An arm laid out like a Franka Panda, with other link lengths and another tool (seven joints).
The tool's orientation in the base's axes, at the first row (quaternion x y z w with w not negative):
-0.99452 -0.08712 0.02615 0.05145
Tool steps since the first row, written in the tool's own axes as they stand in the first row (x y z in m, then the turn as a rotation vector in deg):
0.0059 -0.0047 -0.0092 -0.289 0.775 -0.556
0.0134 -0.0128 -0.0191 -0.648 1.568 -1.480
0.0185 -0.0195 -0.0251 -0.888 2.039 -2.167
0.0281 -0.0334 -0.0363 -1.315 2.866 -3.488
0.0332 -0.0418 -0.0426 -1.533 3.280 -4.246
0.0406 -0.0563 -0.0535 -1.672 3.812 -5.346
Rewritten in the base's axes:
0.0056 0.0047 0.0094 -0.118 -0.864 0.482
0.0122 0.0130 0.0198 -0.280 -1.795 1.330
0.0164 0.0199 0.0262 -0.393 -2.365 1.973
0.0242 0.0341 0.0384 -0.592 -3.380 3.215
0.0281 0.0426 0.0454 -0.689 -3.898 3.933
0.0336 0.0571 0.0574 -0.668 -4.551 4.975

